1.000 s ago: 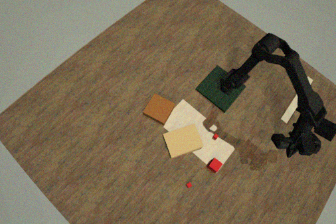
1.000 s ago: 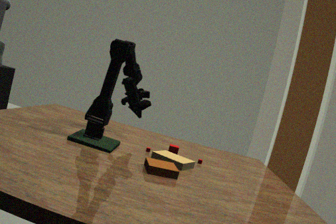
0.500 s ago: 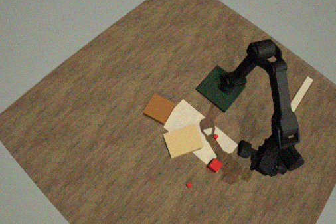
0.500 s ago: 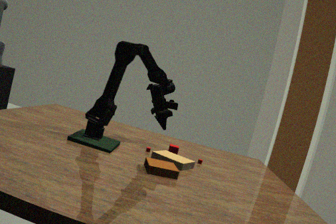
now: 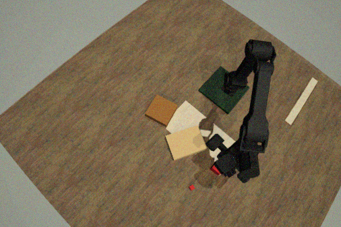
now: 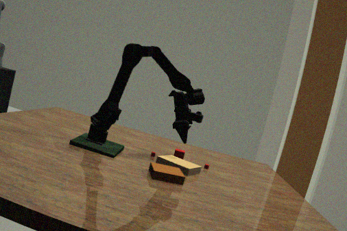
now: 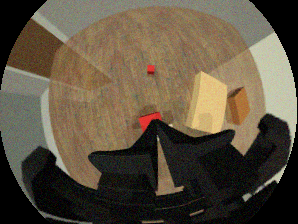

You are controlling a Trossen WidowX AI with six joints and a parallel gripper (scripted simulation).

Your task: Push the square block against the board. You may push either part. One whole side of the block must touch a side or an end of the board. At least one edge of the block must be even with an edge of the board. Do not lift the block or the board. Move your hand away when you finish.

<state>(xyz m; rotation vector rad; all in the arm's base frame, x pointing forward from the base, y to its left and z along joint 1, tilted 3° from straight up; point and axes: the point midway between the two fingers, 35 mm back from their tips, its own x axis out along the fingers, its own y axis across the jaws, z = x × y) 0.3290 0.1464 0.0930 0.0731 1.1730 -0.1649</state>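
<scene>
My gripper tip is now 60 mm past the brown square block, 310 mm to the left of it and 60 mm above it. Round my gripper tip: tan board 20 mm behind, 150 mm to the right, 60 mm below.
</scene>
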